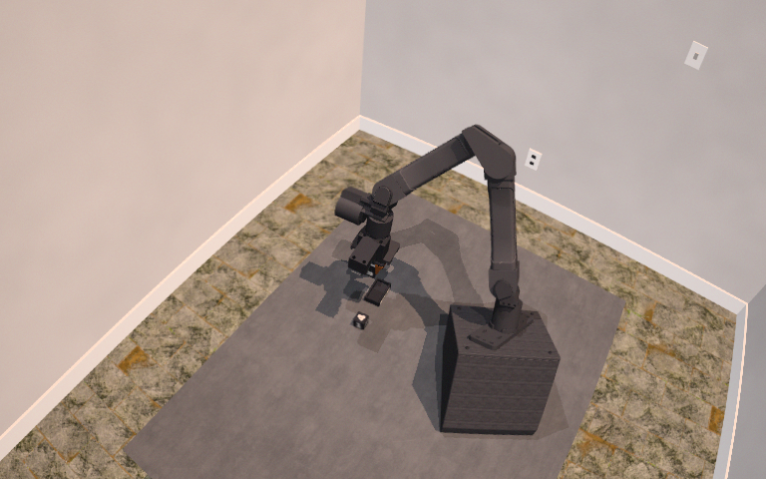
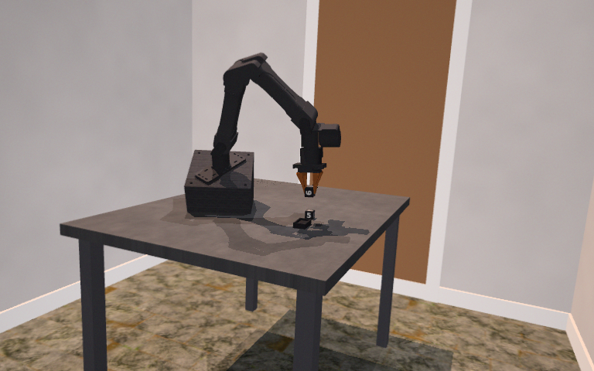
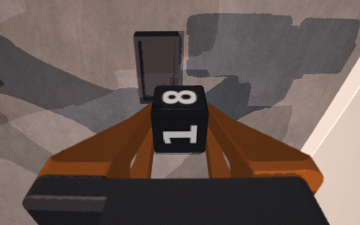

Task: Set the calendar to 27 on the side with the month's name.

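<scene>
My gripper is now 10 mm past the black tray, 20 mm to the left of it and 110 mm above it. The rest, counted from my hand: black digit cube right at my hand; then black cube 40 mm behind, 80 mm to the left, 100 mm below.
</scene>
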